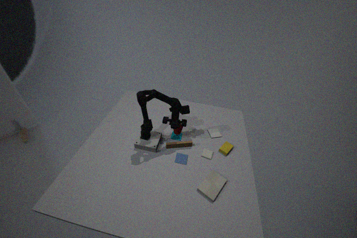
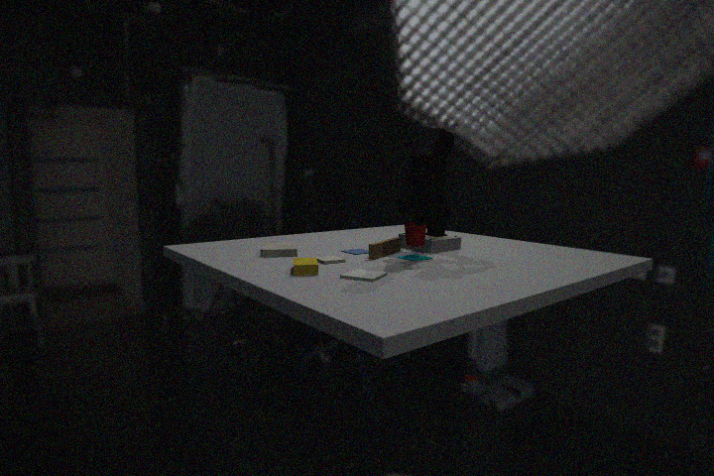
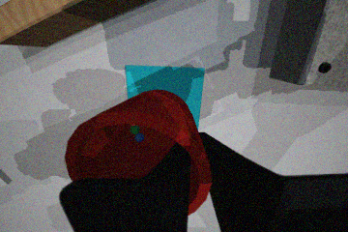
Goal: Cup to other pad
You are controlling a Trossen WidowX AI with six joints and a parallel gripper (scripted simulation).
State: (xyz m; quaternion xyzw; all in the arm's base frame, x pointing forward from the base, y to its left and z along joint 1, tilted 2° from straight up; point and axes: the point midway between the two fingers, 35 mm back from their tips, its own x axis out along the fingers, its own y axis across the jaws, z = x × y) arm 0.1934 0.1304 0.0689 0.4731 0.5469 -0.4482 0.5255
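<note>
Now: gripper tip 40 mm short of the blue marble, 20 mm to the right of it and 20 mm above it. From my gripper tip the other things lie so: green marble: 50 mm ahead, 10 mm to the left, 20 mm below; teal pad: 30 mm ahead, 90 mm below; red cup: 30 mm ahead.
</note>
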